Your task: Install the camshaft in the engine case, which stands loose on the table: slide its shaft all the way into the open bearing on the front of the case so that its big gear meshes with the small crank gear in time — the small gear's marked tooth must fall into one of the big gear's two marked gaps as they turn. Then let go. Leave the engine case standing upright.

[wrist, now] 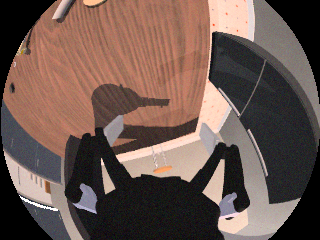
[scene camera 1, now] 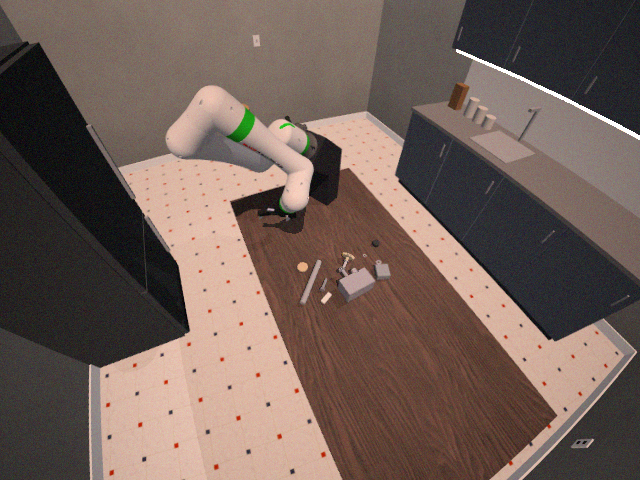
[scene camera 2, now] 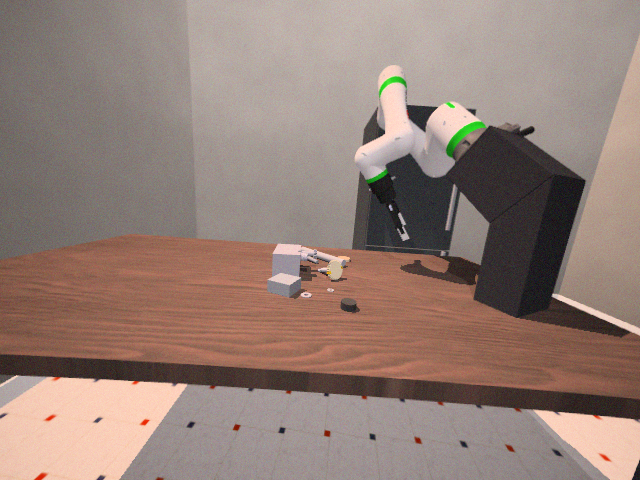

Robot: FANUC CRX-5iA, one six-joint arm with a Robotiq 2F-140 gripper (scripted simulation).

Labels:
A grey engine case shows in scene camera 1 and in scene camera 2; in the wrist view it is out of frame. The same spot on the grey engine case: (scene camera 1: 352,286) is (scene camera 2: 285,246).

